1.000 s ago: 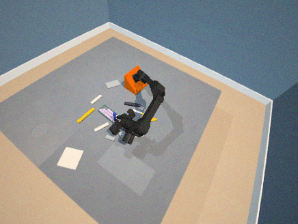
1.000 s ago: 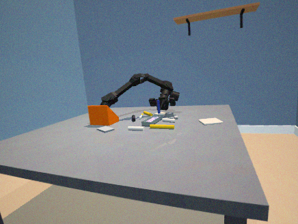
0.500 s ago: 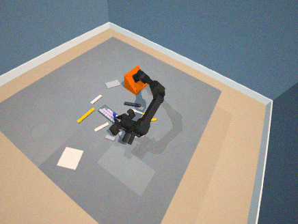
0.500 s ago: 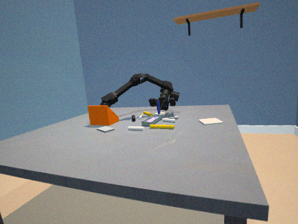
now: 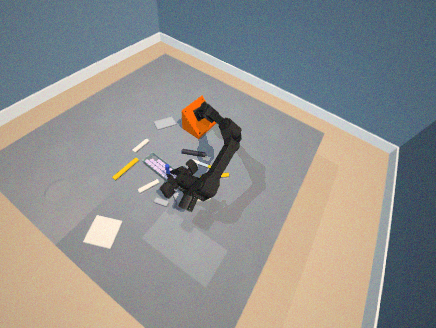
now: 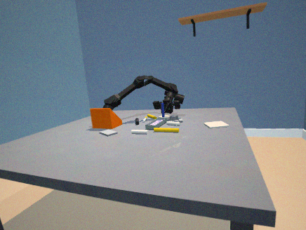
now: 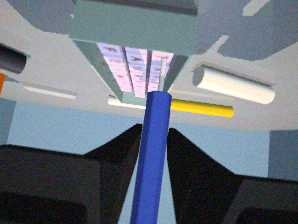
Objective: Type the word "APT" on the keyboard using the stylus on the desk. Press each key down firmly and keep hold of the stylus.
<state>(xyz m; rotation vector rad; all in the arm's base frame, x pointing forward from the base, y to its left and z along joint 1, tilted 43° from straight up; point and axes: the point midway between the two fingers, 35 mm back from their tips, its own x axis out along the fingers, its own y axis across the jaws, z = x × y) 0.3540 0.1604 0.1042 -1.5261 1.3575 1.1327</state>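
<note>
Right now my gripper tip is 10 mm above the blue stylus. From my gripper tip the other things lie so: stylus tip: 50 mm below; then keyboard: 20 mm behind, 70 mm to the right, 50 mm below; then dark bar: 190 mm behind, 30 mm to the right, 60 mm below.
</note>
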